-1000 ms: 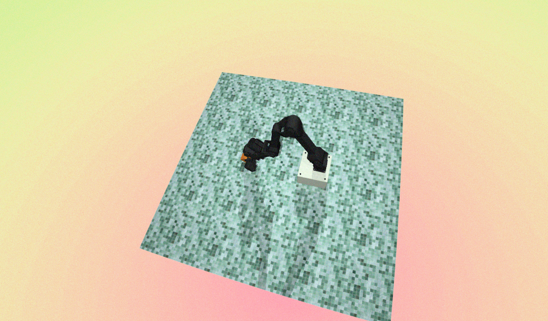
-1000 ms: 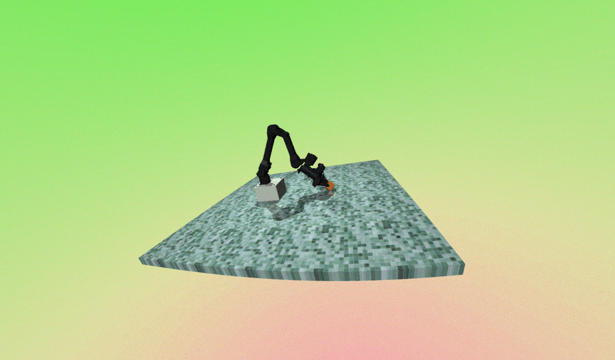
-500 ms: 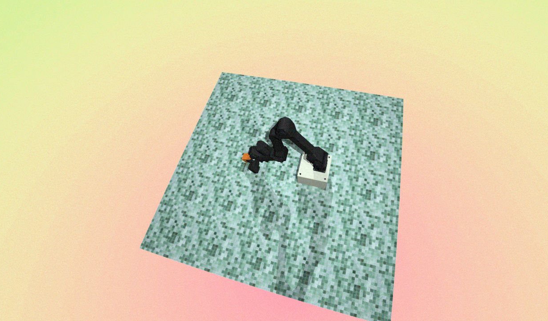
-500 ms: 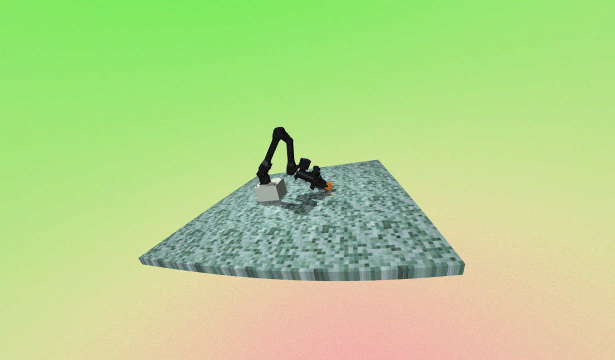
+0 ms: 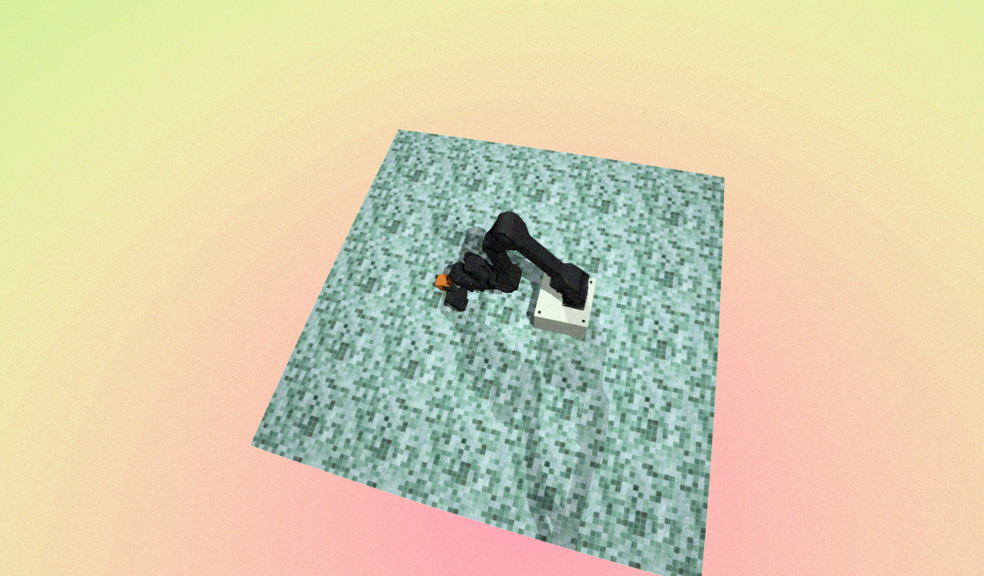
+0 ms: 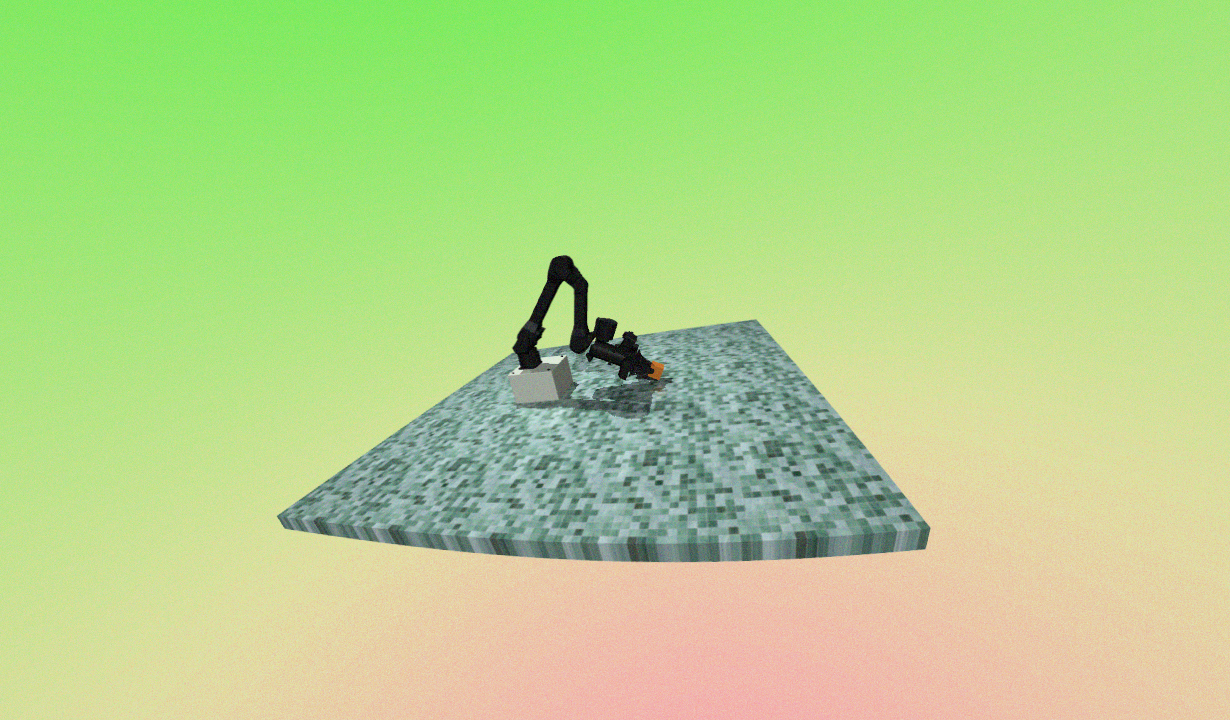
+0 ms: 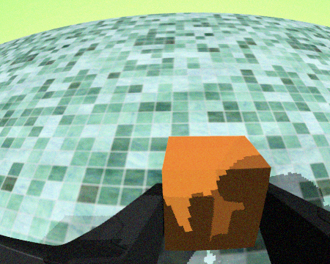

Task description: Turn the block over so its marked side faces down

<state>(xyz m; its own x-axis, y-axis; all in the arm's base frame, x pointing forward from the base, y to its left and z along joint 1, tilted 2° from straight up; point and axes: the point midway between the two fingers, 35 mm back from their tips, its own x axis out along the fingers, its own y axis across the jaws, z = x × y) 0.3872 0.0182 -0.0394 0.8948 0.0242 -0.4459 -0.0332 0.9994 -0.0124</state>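
Right now my gripper tip is 10 mm above the block.
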